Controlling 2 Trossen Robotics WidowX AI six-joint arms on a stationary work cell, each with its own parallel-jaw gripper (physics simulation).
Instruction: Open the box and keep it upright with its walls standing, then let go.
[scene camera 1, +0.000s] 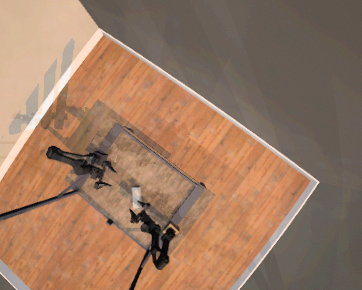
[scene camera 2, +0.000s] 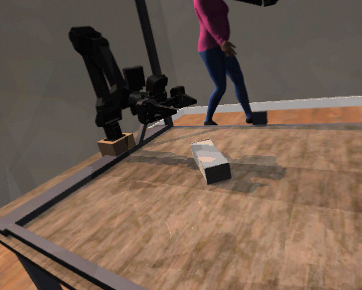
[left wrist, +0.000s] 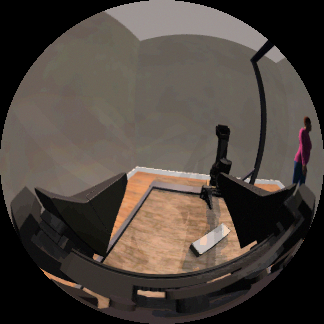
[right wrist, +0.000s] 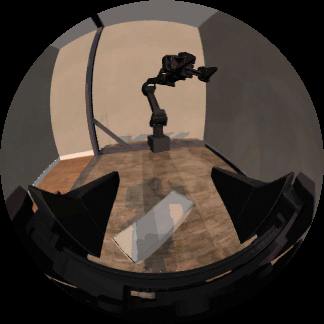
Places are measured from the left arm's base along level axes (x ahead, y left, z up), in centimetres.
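Pixels of known places: left gripper, between the fingertips: (scene camera 1: 113, 179) (left wrist: 174, 177) (right wrist: 207, 62); right gripper, between the fingertips: (scene camera 1: 133, 204) (scene camera 2: 187, 106) (left wrist: 222, 210) (right wrist: 166, 174); left arm's base, origin of its link: (scene camera 1: 96, 158) (right wrist: 157, 135); right arm's base, origin of its link: (scene camera 1: 170, 231) (scene camera 2: 114, 137) (left wrist: 212, 183).
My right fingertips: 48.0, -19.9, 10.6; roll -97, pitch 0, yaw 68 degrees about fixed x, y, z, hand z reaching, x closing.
Ahead of a thing's pixels: the offset from my right fingertips to its top centre, as dx, dy, dz. "spot": to the spot under its first point. Level surfaces: height alone.
A long, low box @[-3.2, -0.2, -13.8] (scene camera 1: 136, 196) (scene camera 2: 210, 156) (left wrist: 210, 240) (right wrist: 155, 227) with a pale top and a dark end lies on the table @[dz -18.5] (scene camera 1: 160, 192) (scene camera 2: 125, 240). Its top looks flat and closed; no raised walls or flaps show. My right gripper (scene camera 1: 139, 209) (scene camera 2: 185, 106) (right wrist: 166, 174) is open and empty, above the table beside one end of the box. In the right wrist view the box lies low between and beyond the spread fingers. My left gripper (scene camera 1: 108, 176) (left wrist: 174, 177) is open and empty, apart from the box and farther to the left in scene camera 1.
A dark raised frame edge @[spot: +41.0, +9.8, -16.5] (scene camera 1: 187, 205) (scene camera 2: 85, 177) borders the table. A dark upright post (scene camera 2: 149, 40) (left wrist: 263, 115) stands near the right arm's base. A person in a pink top (scene camera 2: 212, 25) (left wrist: 304, 145) stands beyond the table. Shadows fall across the table around the box.
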